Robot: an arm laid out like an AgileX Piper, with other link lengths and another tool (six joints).
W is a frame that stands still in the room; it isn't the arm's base.
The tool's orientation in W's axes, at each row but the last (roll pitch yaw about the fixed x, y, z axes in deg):
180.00 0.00 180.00
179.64 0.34 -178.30
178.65 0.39 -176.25
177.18 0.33 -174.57
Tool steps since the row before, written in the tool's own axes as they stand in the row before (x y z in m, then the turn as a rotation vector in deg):
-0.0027 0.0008 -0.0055 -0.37 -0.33 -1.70
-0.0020 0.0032 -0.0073 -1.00 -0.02 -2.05
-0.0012 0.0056 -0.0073 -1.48 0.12 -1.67
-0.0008 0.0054 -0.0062 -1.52 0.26 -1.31
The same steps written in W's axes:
0.0027 0.0008 0.0055 0.37 -0.33 1.70
0.0019 0.0032 0.0073 0.99 0.00 2.06
0.0008 0.0055 0.0074 1.46 0.18 1.68
0.0003 0.0051 0.0065 1.49 0.34 1.33

